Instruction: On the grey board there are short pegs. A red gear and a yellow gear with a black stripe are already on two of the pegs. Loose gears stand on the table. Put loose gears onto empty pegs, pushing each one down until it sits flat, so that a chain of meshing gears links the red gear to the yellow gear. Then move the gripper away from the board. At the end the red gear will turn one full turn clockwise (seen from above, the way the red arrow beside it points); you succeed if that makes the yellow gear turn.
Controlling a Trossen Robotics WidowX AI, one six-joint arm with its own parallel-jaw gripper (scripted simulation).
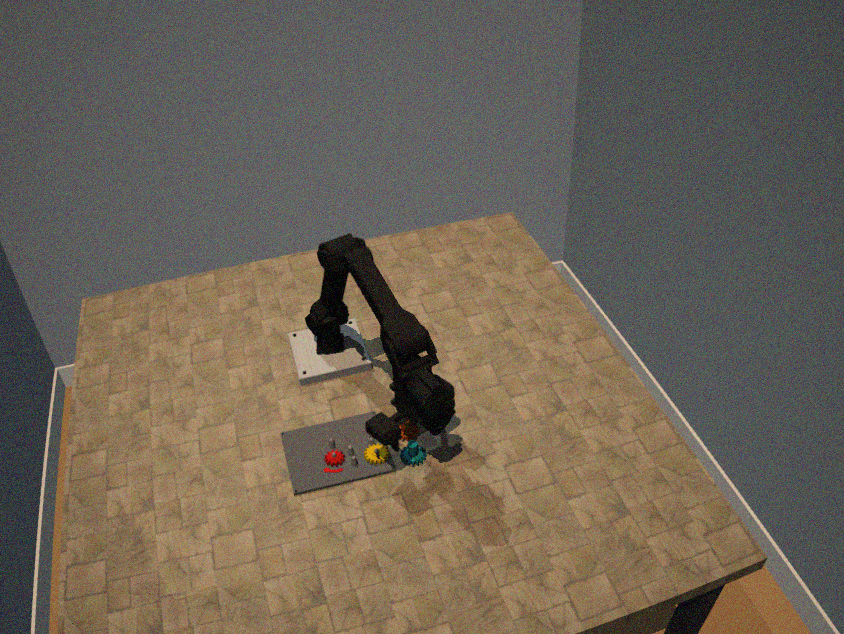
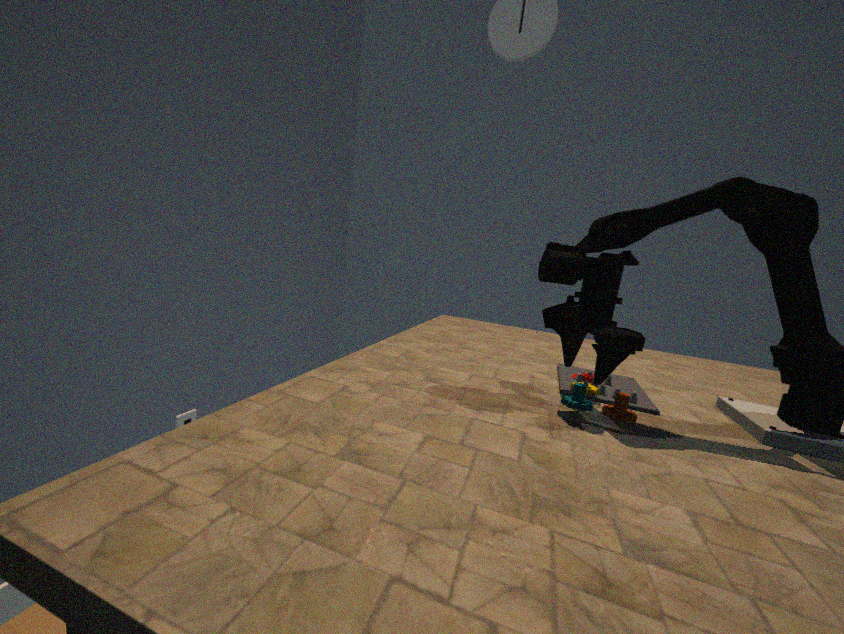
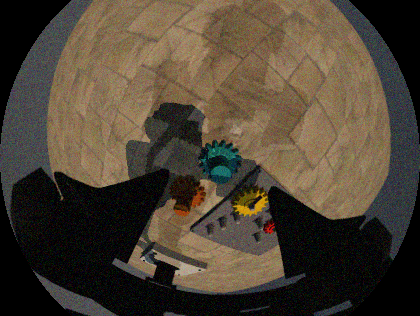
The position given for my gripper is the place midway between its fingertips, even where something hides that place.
My gripper (image 2: 581, 374) is open, holding nothing. Further things: a yellow gear (image 3: 241, 203).
My gripper is seen too in image 1 (image 1: 413, 438) and in image 3 (image 3: 221, 184).
